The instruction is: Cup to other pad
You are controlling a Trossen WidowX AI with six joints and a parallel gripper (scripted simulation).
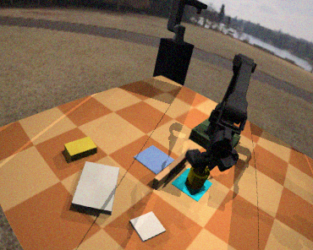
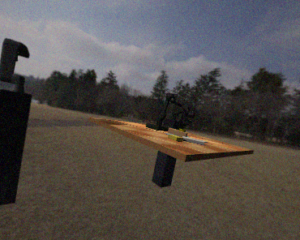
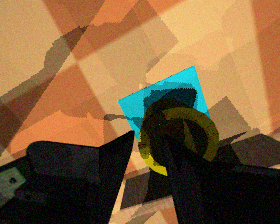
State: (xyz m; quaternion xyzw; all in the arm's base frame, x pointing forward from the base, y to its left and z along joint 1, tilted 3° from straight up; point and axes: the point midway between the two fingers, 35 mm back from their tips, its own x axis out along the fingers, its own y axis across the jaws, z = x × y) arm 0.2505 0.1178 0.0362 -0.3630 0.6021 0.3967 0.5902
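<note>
The yellow cup is 20 mm below my gripper tip, 20 mm ahead of it and 10 mm to the right of it. The rest, counted from my gripper tip: blue pad (190 mm to the right, 60 mm below, 50 mm ahead); wooden bar (100 mm to the right, 40 mm below, 40 mm ahead); cyan pad (60 mm below, 30 mm ahead, 10 mm to the right).
</note>
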